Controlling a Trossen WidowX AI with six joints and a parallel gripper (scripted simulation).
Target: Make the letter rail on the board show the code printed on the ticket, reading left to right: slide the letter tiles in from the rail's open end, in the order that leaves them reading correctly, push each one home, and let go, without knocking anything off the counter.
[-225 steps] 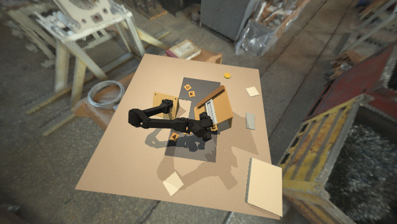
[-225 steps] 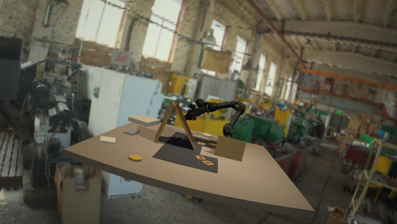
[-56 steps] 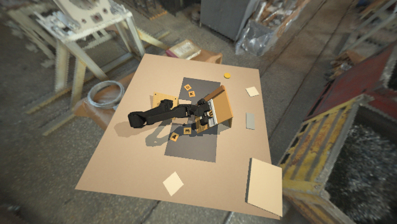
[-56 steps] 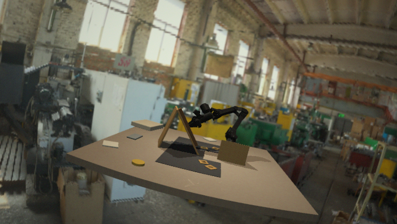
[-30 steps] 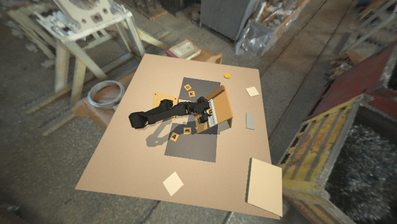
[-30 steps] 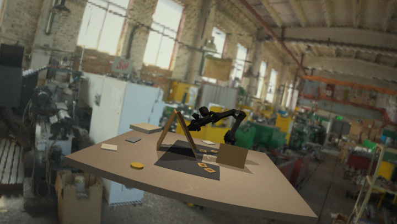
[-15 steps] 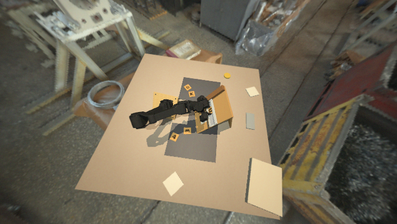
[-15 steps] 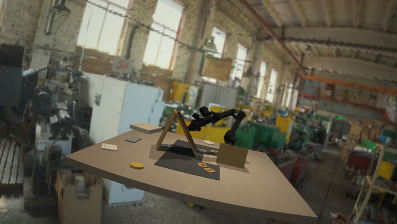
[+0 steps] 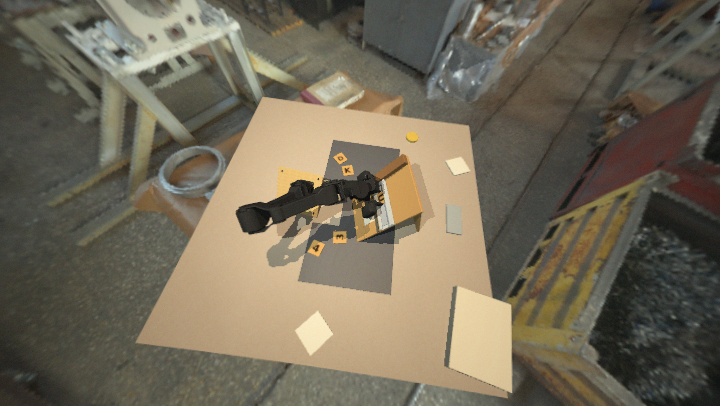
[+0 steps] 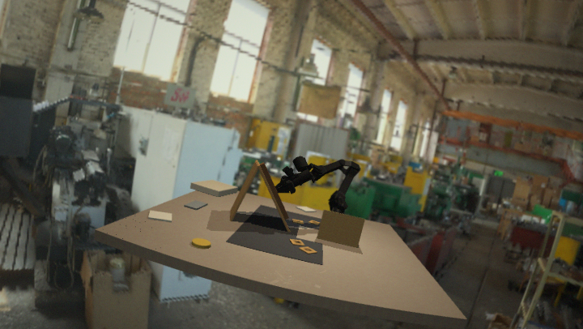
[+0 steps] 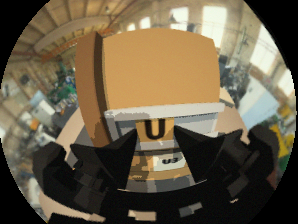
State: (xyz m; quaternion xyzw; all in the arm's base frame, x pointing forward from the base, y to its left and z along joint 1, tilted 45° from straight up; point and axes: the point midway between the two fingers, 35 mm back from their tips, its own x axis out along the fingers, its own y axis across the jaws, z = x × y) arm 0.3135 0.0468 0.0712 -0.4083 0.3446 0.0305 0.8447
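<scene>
Now: the white ticket 8 cm below my gripper tip, 5 cm to the right of it and 3 cm behind it. The rest, counted from my gripper tip: letter tile: 16 cm below, 15 cm to the right, 14 cm behind; then orange tile marked u: right at my gripper tip; then dark mat: 16 cm below, 14 cm behind, 2 cm to the left.
</scene>
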